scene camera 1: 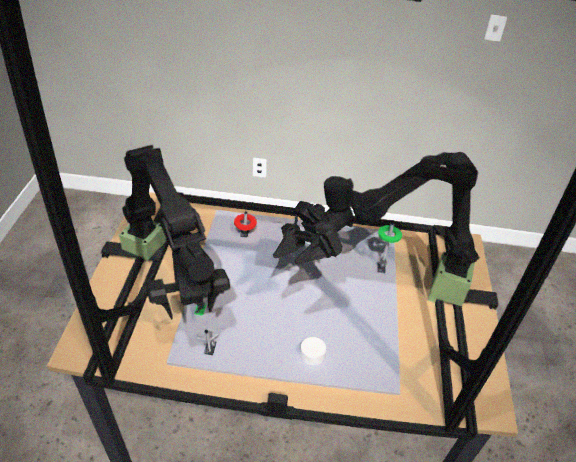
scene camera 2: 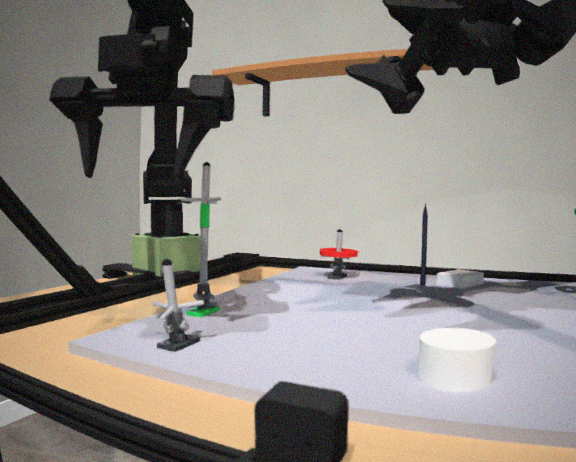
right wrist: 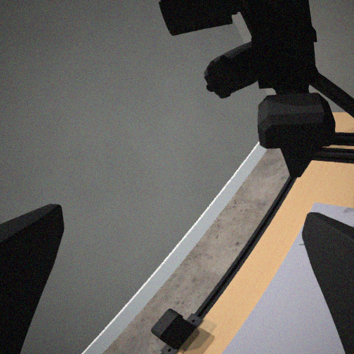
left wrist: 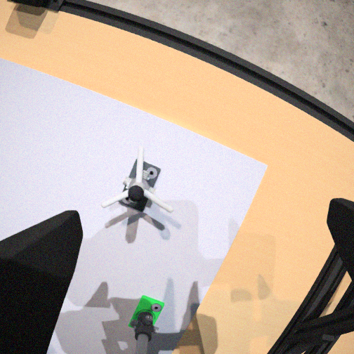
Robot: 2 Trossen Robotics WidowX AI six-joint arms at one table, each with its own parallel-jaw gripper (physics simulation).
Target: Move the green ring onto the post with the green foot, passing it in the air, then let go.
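Pixels of known places: left gripper, fingertip midpoint: (scene camera 1: pixel 190 314) (scene camera 2: pixel 131 178); right gripper, fingertip midpoint: (scene camera 1: pixel 284 259) (scene camera 2: pixel 364 38); left arm's base, link origin: (scene camera 1: pixel 141 229) (scene camera 2: pixel 166 235); right arm's base, link origin: (scene camera 1: pixel 456 267).
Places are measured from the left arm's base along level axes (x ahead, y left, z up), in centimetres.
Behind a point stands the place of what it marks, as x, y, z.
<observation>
The green ring (scene camera 1: pixel 390 240) @[70.5, 23.2, 6.5] hangs around a grey post with a dark foot (scene camera 1: pixel 381 268) @[69.8, 24.7, -6.9] at the back right of the mat; a green sliver shows at the right edge in scene camera 2. The post with the green foot (scene camera 2: pixel 202 311) @[29.4, -14.6, -6.9] (left wrist: pixel 146 305) stands at the left of the mat, with thin prongs and a green band (scene camera 2: pixel 205 216) @[27.9, -12.7, 4.9] on its shaft. My left gripper (scene camera 1: pixel 190 314) @[34.8, -27.5, 9.4] (scene camera 2: pixel 134 174) @[34.8, -27.5, 9.4] (left wrist: pixel 208 218) is open and empty above and beside this post. My right gripper (scene camera 1: pixel 286 260) @[51.9, -13.0, 22.9] (right wrist: pixel 186 222) is open and empty, high over the back middle, apart from the green ring.
A red ring (scene camera 1: pixel 245 229) @[26.7, 17.4, -2.8] (scene camera 2: pixel 327 253) @[25.1, 17.0, -2.7] is around a short post at the back left. A pronged post with a dark foot (scene camera 2: pixel 171 290) @[37.5, -24.7, -1.6] (left wrist: pixel 136 192) stands front left. A white cylinder (scene camera 1: pixel 313 350) @[62.5, -14.8, -4.0] (scene camera 2: pixel 456 360) @[63.3, -16.9, -4.8] stands front right. A dark spike (scene camera 2: pixel 424 245) @[41.1, 23.3, -0.6] and pale block (scene camera 2: pixel 460 279) @[47.5, 24.7, -6.0] are at the back.
</observation>
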